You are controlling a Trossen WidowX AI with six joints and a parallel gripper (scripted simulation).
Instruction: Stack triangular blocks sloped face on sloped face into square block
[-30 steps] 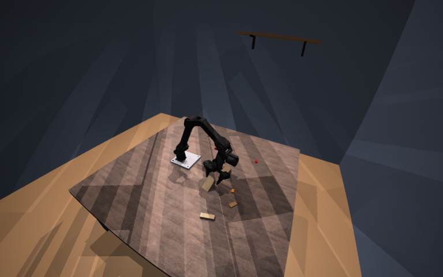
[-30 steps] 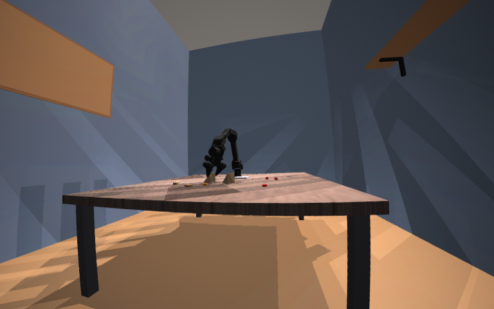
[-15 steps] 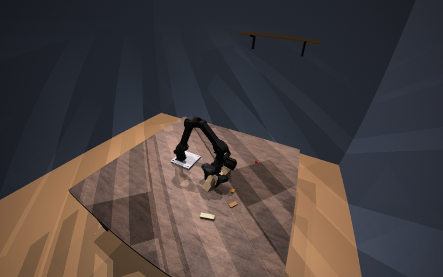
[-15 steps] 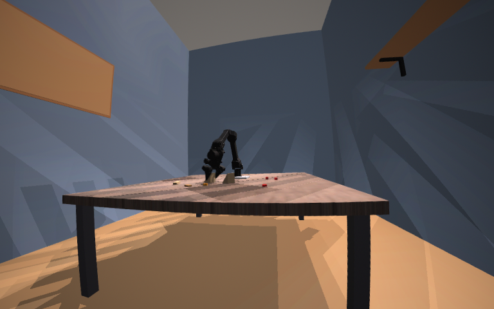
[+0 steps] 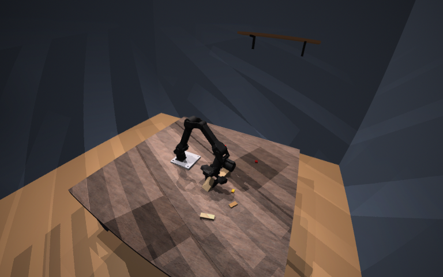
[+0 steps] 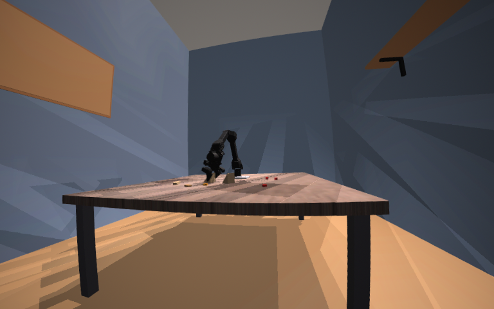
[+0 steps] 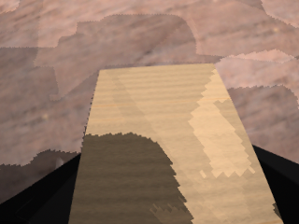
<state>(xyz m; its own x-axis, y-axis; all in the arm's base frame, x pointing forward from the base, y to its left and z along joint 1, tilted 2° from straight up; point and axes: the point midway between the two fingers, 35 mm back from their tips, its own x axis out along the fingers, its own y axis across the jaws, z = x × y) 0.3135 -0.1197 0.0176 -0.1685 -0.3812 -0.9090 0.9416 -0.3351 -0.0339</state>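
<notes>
Now: the tan triangular block 10 mm to the left of my gripper tip and 10 mm above it. The rest, counted from my gripper tip: small orange cube (150 mm ahead, 30 mm to the left); red bit (220 mm ahead, 380 mm to the left).
</notes>
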